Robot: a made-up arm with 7 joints.
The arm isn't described. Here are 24 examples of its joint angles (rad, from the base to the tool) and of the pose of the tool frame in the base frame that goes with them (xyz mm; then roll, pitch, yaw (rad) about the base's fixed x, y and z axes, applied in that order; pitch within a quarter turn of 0, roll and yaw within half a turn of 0).
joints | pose
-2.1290 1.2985 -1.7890 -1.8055 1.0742 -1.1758 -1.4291 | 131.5 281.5 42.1 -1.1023 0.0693 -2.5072
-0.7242 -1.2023 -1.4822 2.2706 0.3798 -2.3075 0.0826 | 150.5 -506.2 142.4 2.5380 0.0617 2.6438
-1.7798 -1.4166 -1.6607 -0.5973 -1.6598 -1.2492 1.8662 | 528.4 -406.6 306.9 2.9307 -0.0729 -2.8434
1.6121 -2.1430 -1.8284 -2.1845 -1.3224 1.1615 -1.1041 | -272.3 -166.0 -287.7 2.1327 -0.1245 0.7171
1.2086 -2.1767 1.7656 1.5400 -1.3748 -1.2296 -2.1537 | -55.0 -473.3 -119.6 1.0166 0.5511 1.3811
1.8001 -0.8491 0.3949 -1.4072 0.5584 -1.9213 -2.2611 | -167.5 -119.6 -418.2 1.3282 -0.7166 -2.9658
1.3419 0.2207 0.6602 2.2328 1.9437 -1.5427 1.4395 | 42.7 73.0 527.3 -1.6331 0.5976 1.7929
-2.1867 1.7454 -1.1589 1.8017 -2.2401 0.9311 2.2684 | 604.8 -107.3 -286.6 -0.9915 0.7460 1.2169
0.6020 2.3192 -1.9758 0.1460 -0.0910 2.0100 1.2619 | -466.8 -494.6 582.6 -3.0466 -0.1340 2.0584
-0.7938 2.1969 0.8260 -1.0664 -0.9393 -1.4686 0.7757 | -104.0 -47.5 341.8 -2.6456 -0.3200 0.6749
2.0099 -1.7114 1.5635 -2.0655 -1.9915 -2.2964 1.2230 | -258.8 126.3 321.9 -2.4964 -0.1561 -0.3353
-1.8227 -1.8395 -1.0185 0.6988 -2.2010 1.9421 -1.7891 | 252.0 -217.3 37.9 -0.0887 0.0721 -0.9496
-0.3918 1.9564 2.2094 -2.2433 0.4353 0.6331 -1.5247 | 584.6 -160.3 -9.4 0.4760 -0.5188 0.7481
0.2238 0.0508 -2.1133 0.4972 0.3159 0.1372 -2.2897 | 119.0 -84.8 211.8 0.4744 -0.6784 0.0874
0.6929 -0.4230 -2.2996 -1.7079 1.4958 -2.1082 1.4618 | -792.2 -95.1 274.9 -2.8100 -0.7013 1.0369
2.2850 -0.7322 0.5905 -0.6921 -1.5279 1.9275 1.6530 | -564.2 339.7 -50.0 -0.9773 -1.2091 -1.7736
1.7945 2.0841 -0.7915 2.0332 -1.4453 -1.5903 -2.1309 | -292.1 173.8 72.2 1.2815 0.7670 -1.9142
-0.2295 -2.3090 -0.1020 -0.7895 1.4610 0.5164 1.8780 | -206.2 74.7 246.5 -0.5329 -0.0528 -2.6788
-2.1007 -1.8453 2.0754 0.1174 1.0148 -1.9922 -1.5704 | 323.6 123.6 105.1 -0.5203 -0.2635 -2.6465
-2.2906 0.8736 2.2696 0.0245 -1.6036 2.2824 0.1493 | -162.7 -267.7 153.2 -2.0023 -0.4610 2.0157
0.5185 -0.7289 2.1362 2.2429 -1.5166 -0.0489 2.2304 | 42.5 269.1 -32.0 0.2928 1.2708 -2.9165
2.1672 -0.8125 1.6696 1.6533 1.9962 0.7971 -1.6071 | -252.2 91.9 60.2 -2.4714 -1.1298 0.7108
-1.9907 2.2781 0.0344 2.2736 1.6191 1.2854 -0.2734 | -151.8 -141.5 111.4 -1.5287 -1.1166 0.2896
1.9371 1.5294 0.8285 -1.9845 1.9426 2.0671 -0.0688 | -61.9 281.0 463.2 -1.4524 0.6425 0.7186
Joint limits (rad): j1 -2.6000..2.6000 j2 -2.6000..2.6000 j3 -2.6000..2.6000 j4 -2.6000..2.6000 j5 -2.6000..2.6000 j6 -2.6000..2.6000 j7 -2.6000..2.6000
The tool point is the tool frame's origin. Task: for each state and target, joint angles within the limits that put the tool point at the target. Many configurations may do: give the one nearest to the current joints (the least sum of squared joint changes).
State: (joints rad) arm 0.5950 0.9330 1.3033 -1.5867 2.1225 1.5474 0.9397
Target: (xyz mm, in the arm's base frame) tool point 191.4 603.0 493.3
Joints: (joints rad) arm 0.2203 1.0585 1.0998 -1.6640 1.9935 1.9192 1.0408
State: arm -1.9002 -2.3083 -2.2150 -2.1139 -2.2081 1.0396 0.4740
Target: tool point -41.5 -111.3 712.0
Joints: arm -1.3690 -1.1868 -2.1041 -2.3480 -1.9710 0.9615 0.1650
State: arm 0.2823 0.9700 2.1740 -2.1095 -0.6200 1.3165 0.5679
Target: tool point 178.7 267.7 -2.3
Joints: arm 0.7502 1.9385 2.6000 -2.6000 -1.2717 0.8274 0.9895
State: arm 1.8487 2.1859 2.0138 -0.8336 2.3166 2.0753 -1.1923
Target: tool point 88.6 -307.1 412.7
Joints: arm 0.9460 2.6000 1.7514 -1.1122 1.9336 2.1256 -1.1084
